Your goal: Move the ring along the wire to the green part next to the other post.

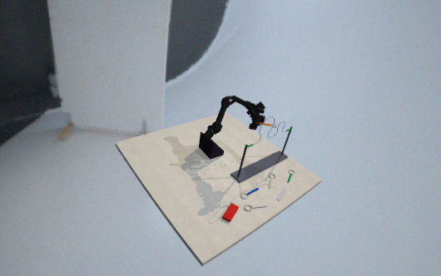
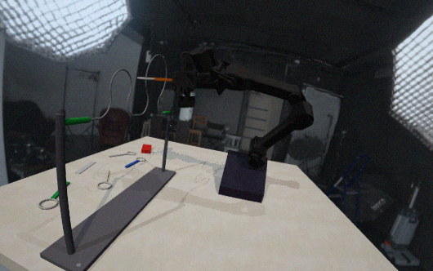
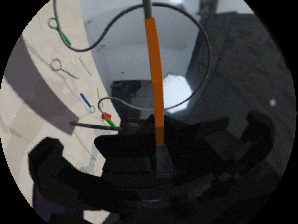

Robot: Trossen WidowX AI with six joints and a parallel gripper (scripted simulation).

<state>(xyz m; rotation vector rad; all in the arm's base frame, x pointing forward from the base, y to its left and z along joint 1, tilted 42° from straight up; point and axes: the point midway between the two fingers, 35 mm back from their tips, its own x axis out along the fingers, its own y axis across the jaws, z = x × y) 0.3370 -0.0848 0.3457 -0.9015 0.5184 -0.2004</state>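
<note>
Right now the orange-handled ring is 20 mm ahead of my gripper tip, 90 mm to the left of it and 10 mm below it. Round my gripper tip: grey bar 370 mm ahead, 10 mm to the left, 420 mm below; green-handled ring 270 mm ahead, 270 mm to the left, 420 mm below; blue-handled ring 210 mm ahead, 200 mm to the right, 420 mm below.
</note>
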